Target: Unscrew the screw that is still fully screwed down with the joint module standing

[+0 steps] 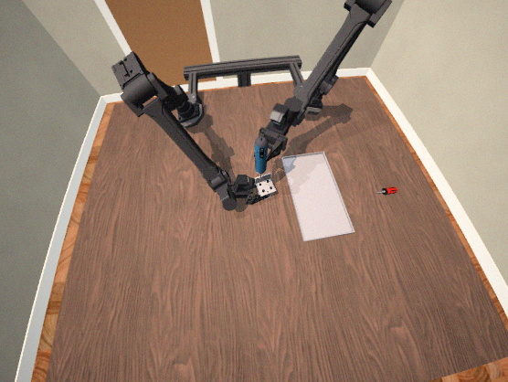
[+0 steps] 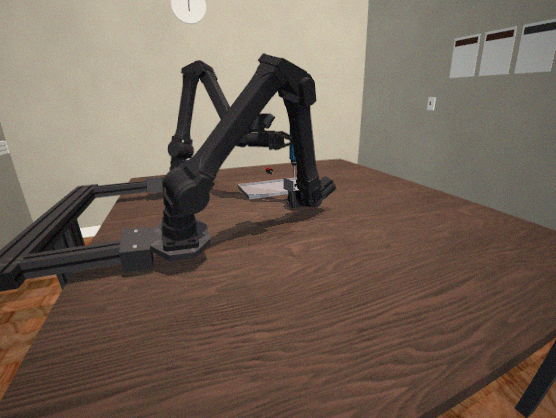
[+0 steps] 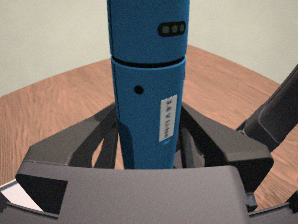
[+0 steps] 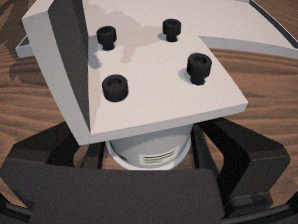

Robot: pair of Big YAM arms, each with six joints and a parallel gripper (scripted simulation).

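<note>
The joint module body lies 1 cm above my right hand. From my right hand the other things lie so: bracket 5 cm above; then flat tray 23 cm to the left, 3 cm ahead, 2 cm below; then small red-handled screwdriver 57 cm to the left, 7 cm ahead, 1 cm below.
</note>
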